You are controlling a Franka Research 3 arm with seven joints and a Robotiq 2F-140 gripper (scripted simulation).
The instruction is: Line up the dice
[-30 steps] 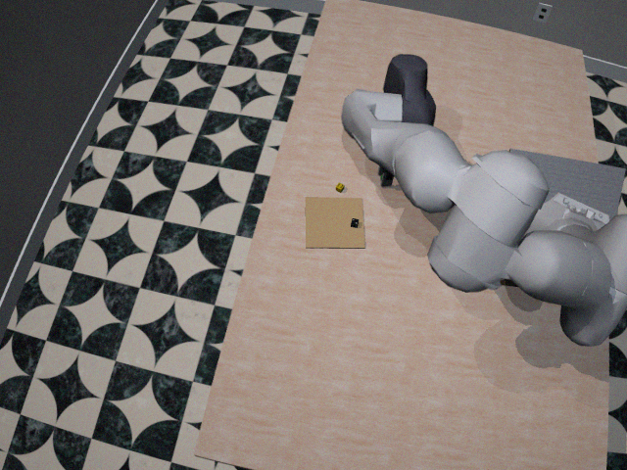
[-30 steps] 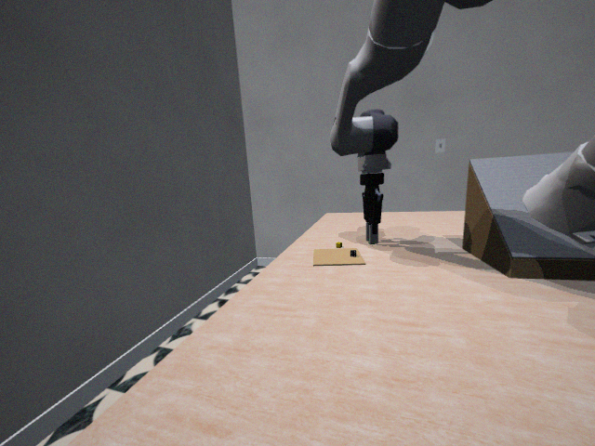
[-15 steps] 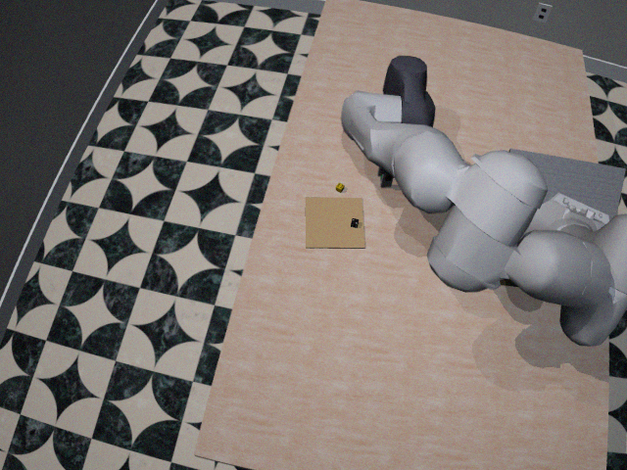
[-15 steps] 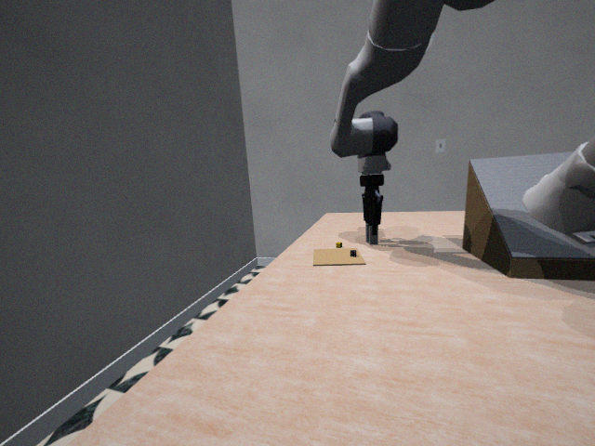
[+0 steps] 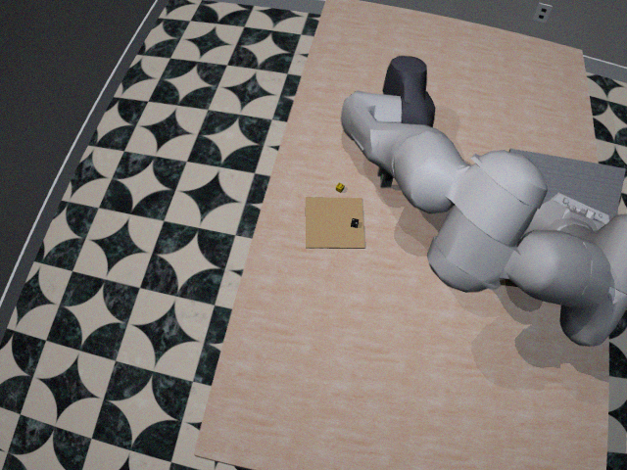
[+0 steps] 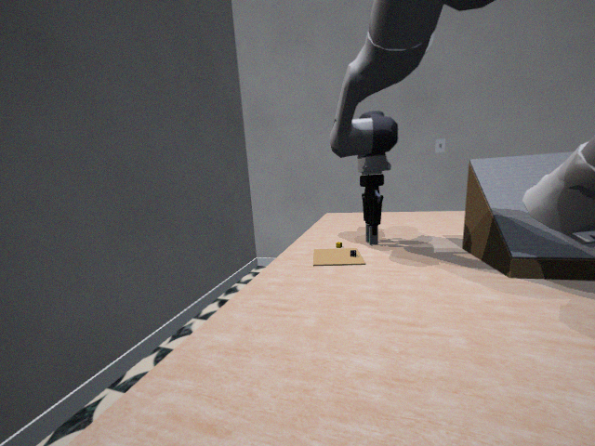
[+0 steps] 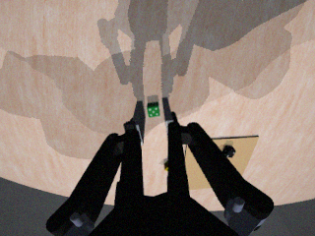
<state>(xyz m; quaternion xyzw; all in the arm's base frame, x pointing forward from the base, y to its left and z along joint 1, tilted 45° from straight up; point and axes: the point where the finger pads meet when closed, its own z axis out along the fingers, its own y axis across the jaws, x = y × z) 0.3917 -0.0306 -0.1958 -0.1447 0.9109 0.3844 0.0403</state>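
Now: the green die 30 mm below my hand. Round my hand: yellow die (110 mm ahead, 50 mm to the left, 30 mm below); tan mat (150 mm to the left, 110 mm ahead, 30 mm below); black die (150 mm to the left, 60 mm ahead, 20 mm below).
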